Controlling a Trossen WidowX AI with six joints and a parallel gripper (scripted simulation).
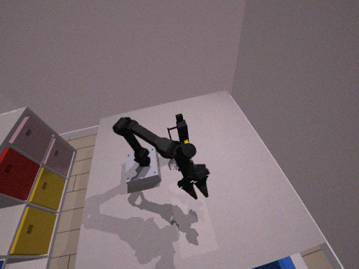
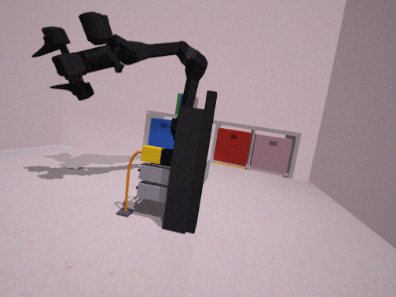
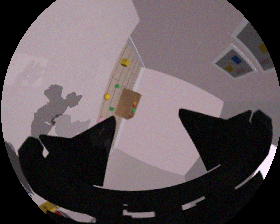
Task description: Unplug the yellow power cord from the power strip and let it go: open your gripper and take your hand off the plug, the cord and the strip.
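Now: the yellow plug 6 cm behind my gripper tip, 39 cm to the left of it and 15 cm below it. From my gripper tip the other things lie so: grey anchor 3 cm behind, 32 cm to the left, 32 cm below.
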